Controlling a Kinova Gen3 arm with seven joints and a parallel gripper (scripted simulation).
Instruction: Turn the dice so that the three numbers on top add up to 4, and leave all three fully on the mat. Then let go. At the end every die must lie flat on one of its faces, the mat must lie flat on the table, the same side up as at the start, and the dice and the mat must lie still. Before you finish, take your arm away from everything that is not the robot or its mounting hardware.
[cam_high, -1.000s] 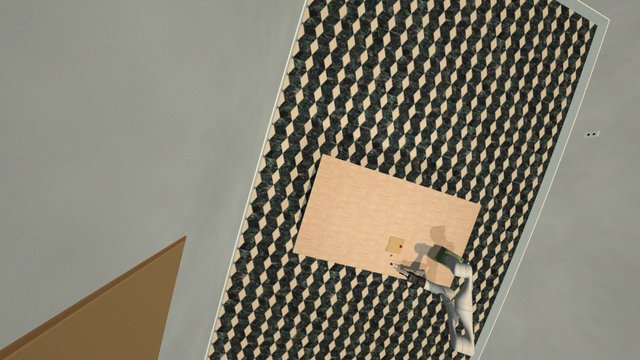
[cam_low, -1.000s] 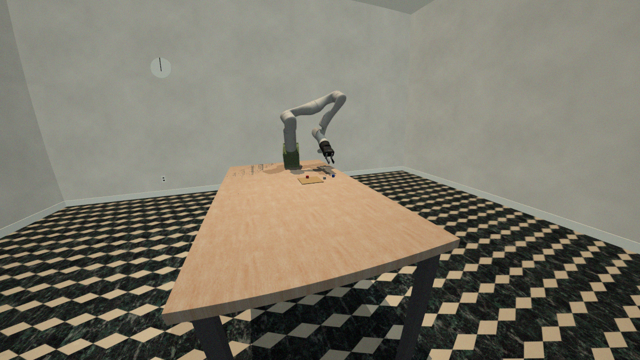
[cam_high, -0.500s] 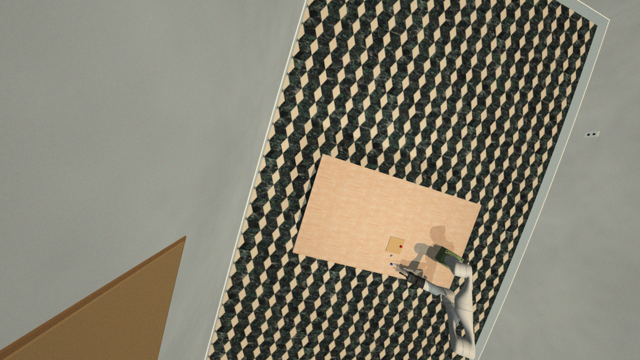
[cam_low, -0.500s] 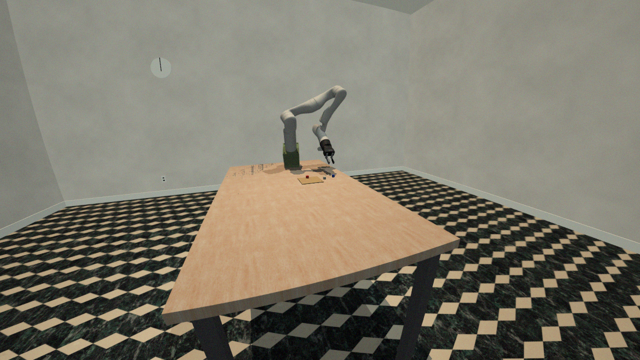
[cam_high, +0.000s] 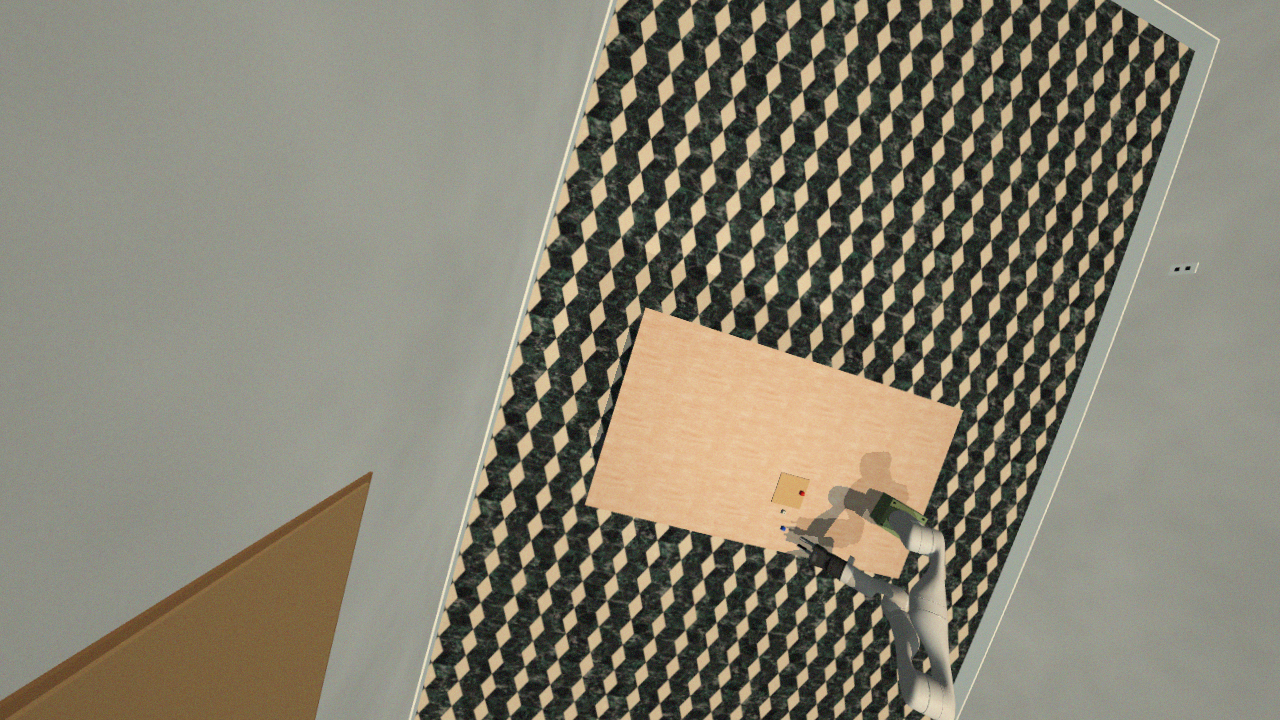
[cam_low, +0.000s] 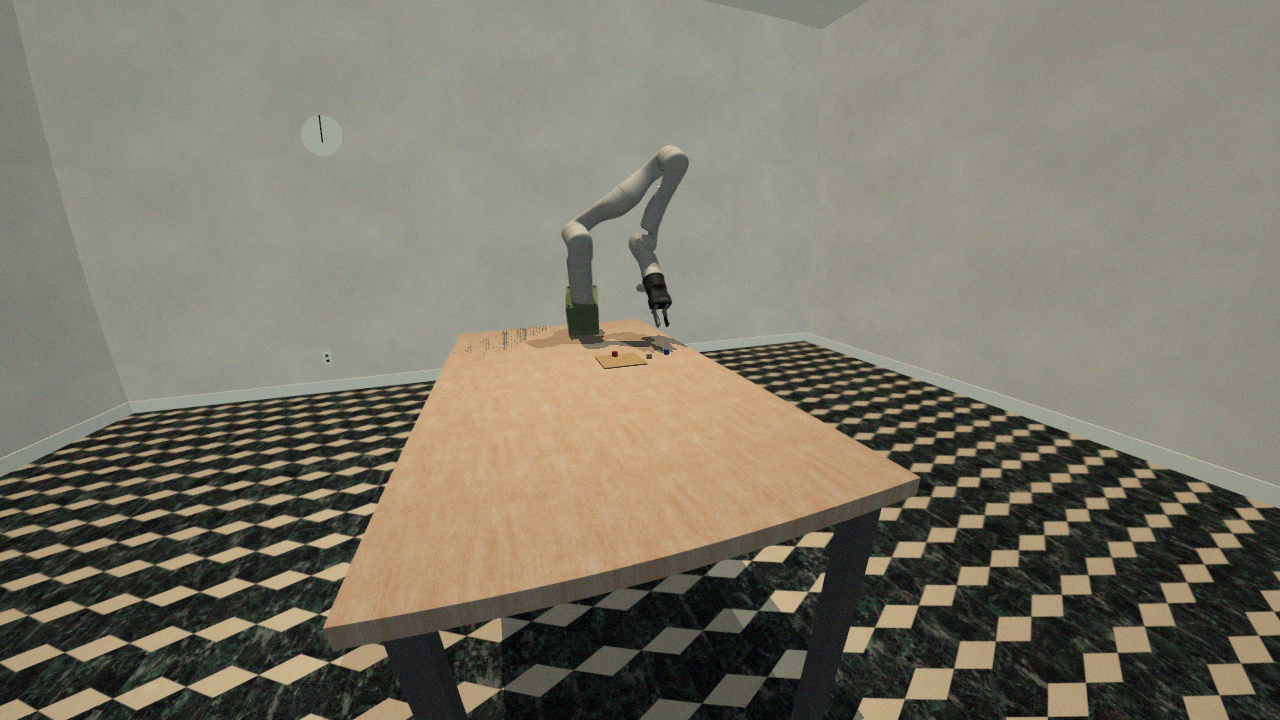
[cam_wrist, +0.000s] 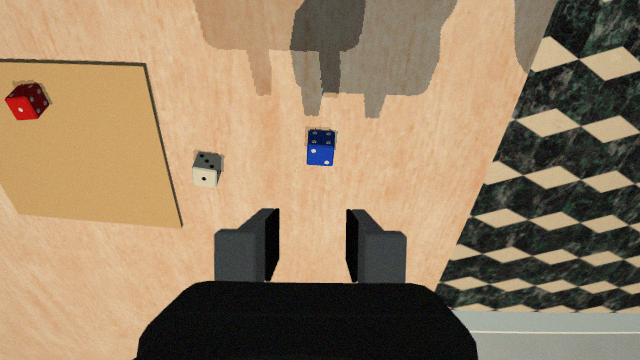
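Right now my hand is 4 cm short of the blue die and 10 cm above it. From my hand the other things lie so: tan mat (5 cm ahead, 17 cm to the right, 11 cm below); red die (18 cm to the right, 10 cm below); white die (6 cm ahead, 7 cm to the right, 10 cm below).
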